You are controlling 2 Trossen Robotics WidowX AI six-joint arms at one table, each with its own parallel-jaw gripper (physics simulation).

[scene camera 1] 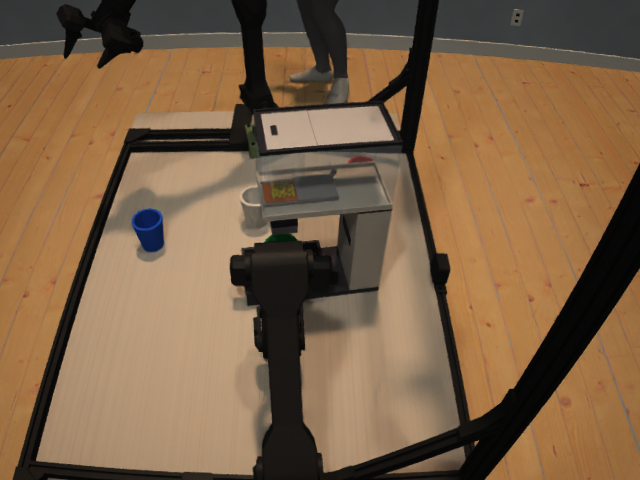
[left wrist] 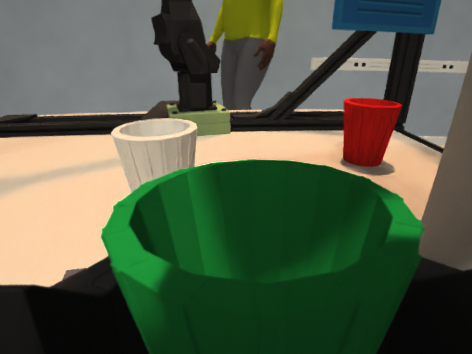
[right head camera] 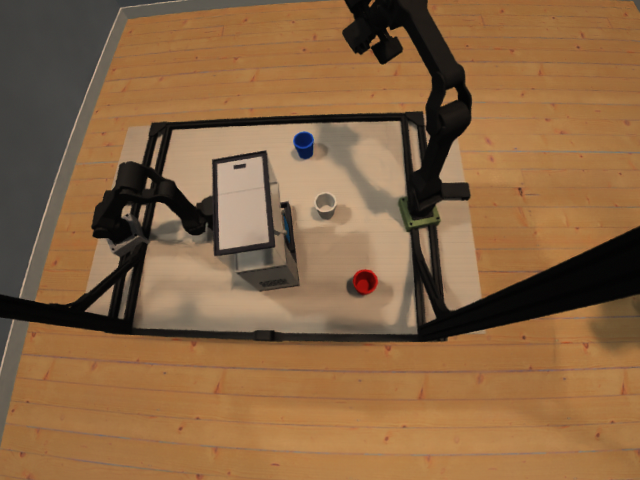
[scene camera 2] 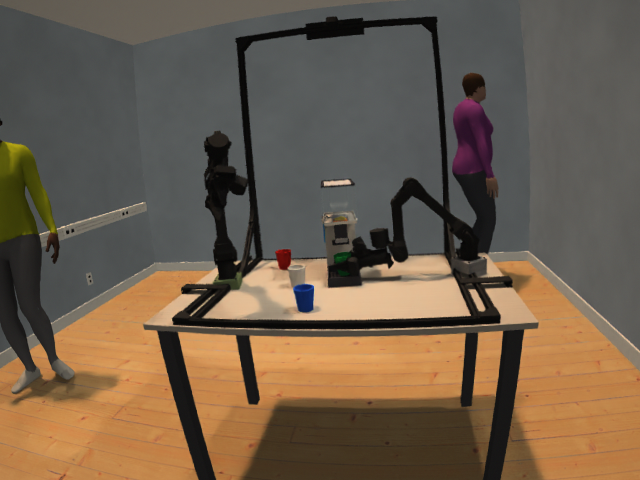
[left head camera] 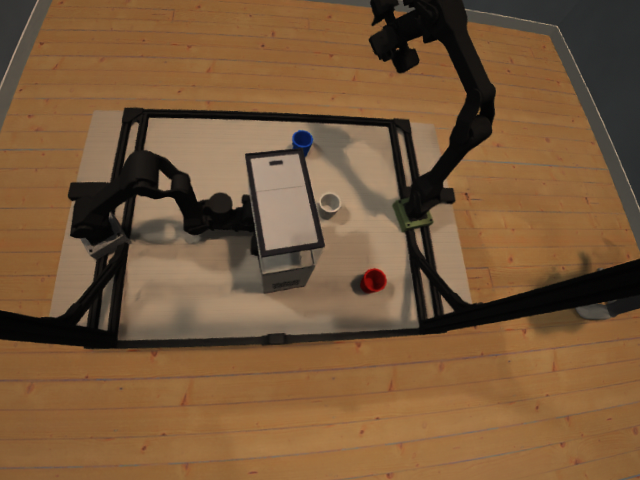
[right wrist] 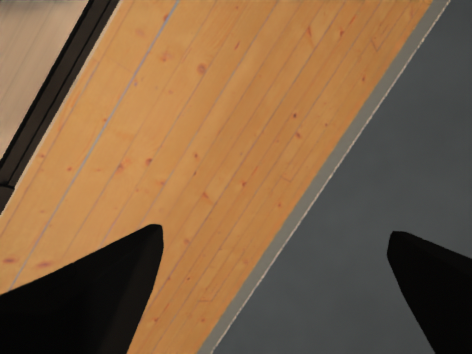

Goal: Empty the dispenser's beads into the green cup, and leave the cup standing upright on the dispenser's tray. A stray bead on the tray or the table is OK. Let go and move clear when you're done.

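Frame: origin at the left arm's base, x down, y back, z left, level; millimetres.
Where they show: left gripper, fingertip midpoint: [left wrist: 244, 232] [scene camera 2: 333, 264]; right gripper, fingertip midpoint: [scene camera 1: 82, 62] [scene camera 2: 220, 213] [right wrist: 274, 239]; left arm's base, origin of the base link: [right head camera: 120, 232] [scene camera 2: 469, 257] [left head camera: 98, 231]; right arm's base, origin of the base link: [left wrist: 196, 107] [right head camera: 420, 209] [scene camera 2: 227, 276] [left head camera: 415, 211].
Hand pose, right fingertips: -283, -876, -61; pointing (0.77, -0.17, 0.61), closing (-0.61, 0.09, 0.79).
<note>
Each offset is from my right fingertips to the top centre of the thing, as dx, dy, dz.
The dispenser @(-18, +486, -241) [left head camera: 287, 273] [right head camera: 279, 271] [scene camera 1: 369, 248] [scene camera 2: 331, 250] stands mid-table. Yellow beads @(+103, +480, -186) [scene camera 1: 282, 191] show on the orange patch inside its hopper. The green cup @(+243, +470, -190) [scene camera 1: 280, 238] [scene camera 2: 340, 260] [left wrist: 260, 310] is upright over the dispenser's tray [scene camera 1: 337, 285] [scene camera 2: 343, 281], below the outlet; its base is hidden. No beads show on its visible inner walls. My left gripper [scene camera 2: 344, 267] [left wrist: 265, 300] is shut on the green cup, a finger at each side, with the fingertips hidden behind it. My right gripper [scene camera 1: 83, 60] [right wrist: 274, 239] is open and empty, high and away from the table.
A white cup @(+270, +297, -233) [left head camera: 329, 204] [right head camera: 325, 205] [left wrist: 157, 150] stands beside the dispenser. A blue cup @(+270, +232, -8) [left head camera: 302, 140] [scene camera 1: 148, 229] [scene camera 2: 304, 298] and a red cup @(+270, +339, -491) [left head camera: 373, 280] [right head camera: 365, 282] [left wrist: 369, 132] stand farther off. The dispenser's lid @(-15, +499, -258) [left head camera: 286, 206] overhangs my left gripper.
</note>
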